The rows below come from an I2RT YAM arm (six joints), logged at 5 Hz.
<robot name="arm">
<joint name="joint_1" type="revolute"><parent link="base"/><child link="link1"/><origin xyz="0 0 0.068"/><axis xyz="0 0 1"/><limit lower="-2.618" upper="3.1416"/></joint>
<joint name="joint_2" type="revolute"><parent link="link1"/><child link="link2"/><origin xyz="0.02 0.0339 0.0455"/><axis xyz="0 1 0"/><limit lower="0" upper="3.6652"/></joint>
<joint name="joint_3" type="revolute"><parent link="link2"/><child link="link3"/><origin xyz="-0.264 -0.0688 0"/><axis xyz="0 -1 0"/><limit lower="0" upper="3.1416"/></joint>
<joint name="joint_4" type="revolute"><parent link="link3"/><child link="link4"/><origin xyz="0.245 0.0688 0.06"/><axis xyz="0 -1 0"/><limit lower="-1.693" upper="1.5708"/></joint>
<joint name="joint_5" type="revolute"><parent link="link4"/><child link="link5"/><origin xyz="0.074 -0.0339 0.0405"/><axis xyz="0 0 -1"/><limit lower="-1.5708" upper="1.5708"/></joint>
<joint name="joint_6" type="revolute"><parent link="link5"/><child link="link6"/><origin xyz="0.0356 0 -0.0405"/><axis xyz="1 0 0"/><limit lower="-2.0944" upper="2.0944"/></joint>
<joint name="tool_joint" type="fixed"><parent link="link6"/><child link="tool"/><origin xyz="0 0 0" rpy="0 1.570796 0"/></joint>
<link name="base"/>
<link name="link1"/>
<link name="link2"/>
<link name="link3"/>
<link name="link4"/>
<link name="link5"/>
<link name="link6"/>
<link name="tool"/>
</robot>
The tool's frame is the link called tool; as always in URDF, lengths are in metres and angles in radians.
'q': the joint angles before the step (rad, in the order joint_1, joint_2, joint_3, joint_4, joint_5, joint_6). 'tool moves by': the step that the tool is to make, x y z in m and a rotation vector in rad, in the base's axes. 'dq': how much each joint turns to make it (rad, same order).
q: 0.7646 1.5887 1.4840 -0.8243 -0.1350 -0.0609
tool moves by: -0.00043 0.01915 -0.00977 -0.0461 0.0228 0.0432
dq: 0.0412 0.0651 0.0424 -0.0274 0.0123 -0.0113
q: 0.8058 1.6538 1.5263 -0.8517 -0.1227 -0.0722
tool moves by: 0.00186 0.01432 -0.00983 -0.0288 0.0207 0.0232
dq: 0.0239 0.0551 0.0307 -0.0111 0.0042 -0.0019
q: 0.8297 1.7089 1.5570 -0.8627 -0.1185 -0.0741
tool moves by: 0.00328 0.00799 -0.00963 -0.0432 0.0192 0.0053
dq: 0.0094 0.0461 0.0258 -0.0250 0.0148 -0.0040
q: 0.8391 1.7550 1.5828 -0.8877 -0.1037 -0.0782
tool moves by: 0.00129 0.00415 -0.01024 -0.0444 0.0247 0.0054
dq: 0.0057 0.0327 0.0092 -0.0265 0.0100 -0.0049
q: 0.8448 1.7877 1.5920 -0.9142 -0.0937 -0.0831
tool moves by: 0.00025 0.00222 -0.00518 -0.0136 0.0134 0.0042
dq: 0.0033 0.0140 0.0003 -0.0054 -0.0013 -0.0004
